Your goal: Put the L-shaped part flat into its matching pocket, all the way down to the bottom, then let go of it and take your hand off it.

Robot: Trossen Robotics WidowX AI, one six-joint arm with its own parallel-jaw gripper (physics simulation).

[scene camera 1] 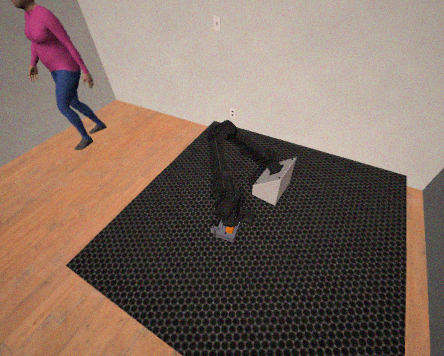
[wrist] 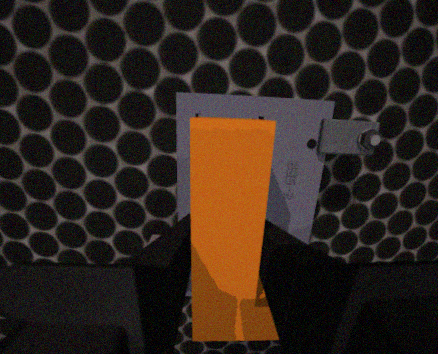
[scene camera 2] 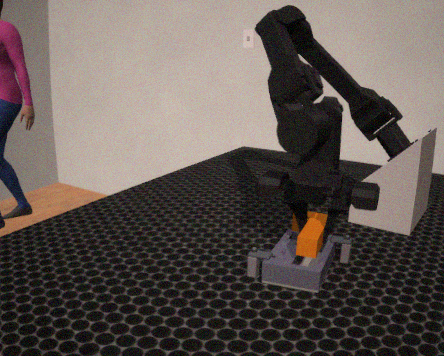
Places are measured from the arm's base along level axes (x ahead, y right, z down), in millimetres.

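Where they show: gripper, fingertip midpoint: (wrist: 222, 221); arm's base, origin of the base link: (scene camera 1: 276, 170) (scene camera 2: 401, 152).
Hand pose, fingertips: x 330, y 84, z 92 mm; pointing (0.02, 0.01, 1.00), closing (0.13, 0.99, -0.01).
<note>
Each offset is from my fingertips to the centre of the thing. "pt": to the spot under its first point. Level surfaces: height alone.
The orange L-shaped part @[dy +15, dx +3, dz -14 mm] (scene camera 1: 229, 229) (scene camera 2: 310, 242) (wrist: 230, 185) hangs level from my gripper (scene camera 2: 314, 222) (wrist: 222, 221), which is shut on it. The part is over the grey-purple block @[dy +18, dx +0, dz +29 mm] (scene camera 1: 224, 237) (scene camera 2: 291, 275) (wrist: 305, 112) and appears raised above its top face. In scene camera 2 a bit of the pocket @[pt dy +17, dx -20, dz +48 mm] (scene camera 2: 306, 260) shows below the part's near end. In the wrist view the part's long arm covers most of the pocket, with small dark corner marks just past its far end. The short arm is partly hidden behind the fingers, and its fit over the pocket cannot be told.
Small grey clamps (scene camera 2: 253, 266) (scene camera 2: 345, 251) (wrist: 345, 136) stand at the block's sides. The block is on a black honeycomb mat @[dz +53 mm] (scene camera 1: 310, 280) (scene camera 2: 150, 300). The arm's base is on a pale wedge-shaped stand (scene camera 1: 266, 192) (scene camera 2: 385, 200). A person (scene camera 1: 52, 42) (scene camera 2: 10, 65) stands at the far left.
</note>
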